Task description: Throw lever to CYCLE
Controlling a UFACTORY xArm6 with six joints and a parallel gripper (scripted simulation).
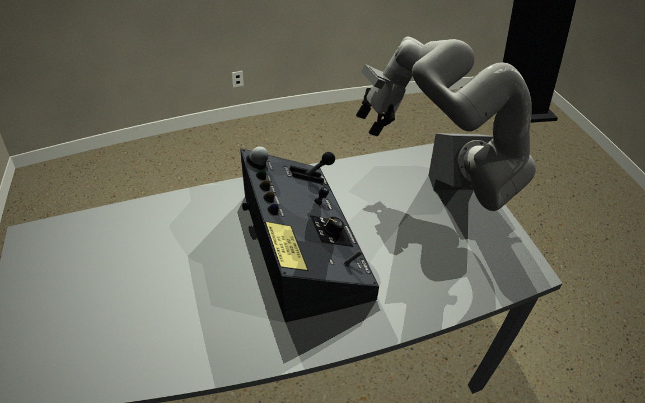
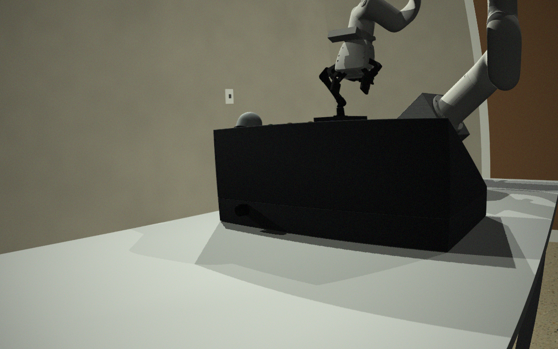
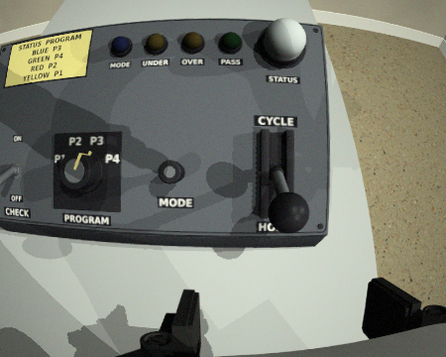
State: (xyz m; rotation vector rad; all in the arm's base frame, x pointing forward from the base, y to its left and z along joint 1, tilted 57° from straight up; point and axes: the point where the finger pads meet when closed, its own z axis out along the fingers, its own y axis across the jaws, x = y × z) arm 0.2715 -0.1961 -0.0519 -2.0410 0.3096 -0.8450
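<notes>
My gripper is now 16 cm above the mode button, 15 cm short of it and 10 cm to the right of it. Also, from my hand: check toggle (34 cm to the left, 16 cm below, 14 cm ahead); then dark console (19 cm ahead, 18 cm below, 16 cm to the left); then program dial (22 cm to the left, 16 cm below, 16 cm ahead).
</notes>
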